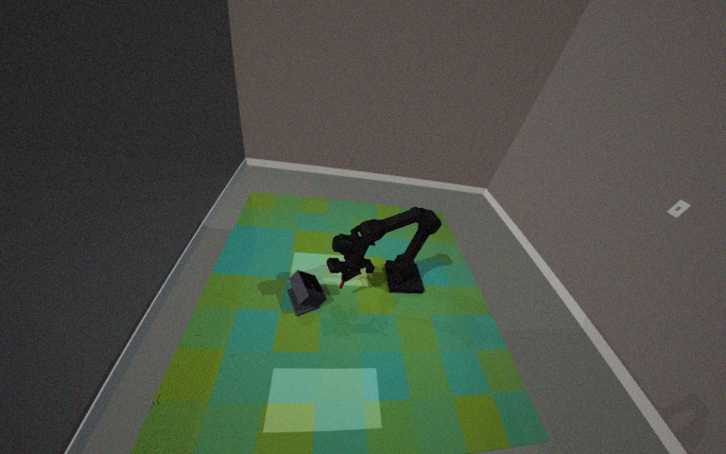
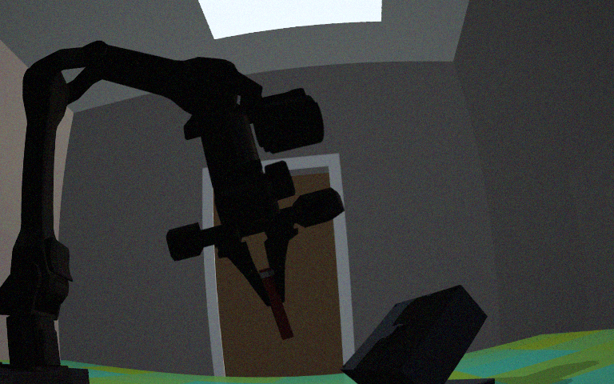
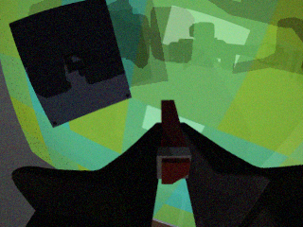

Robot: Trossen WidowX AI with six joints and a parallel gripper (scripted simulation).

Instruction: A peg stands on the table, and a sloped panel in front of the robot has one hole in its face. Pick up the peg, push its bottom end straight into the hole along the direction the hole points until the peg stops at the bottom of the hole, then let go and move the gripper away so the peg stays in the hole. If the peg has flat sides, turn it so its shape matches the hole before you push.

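The sloped panel lies 140 mm ahead of my gripper tip, 20 mm to the left of it and 60 mm below it. From my gripper tip the other things lie so: red peg (20 mm above).
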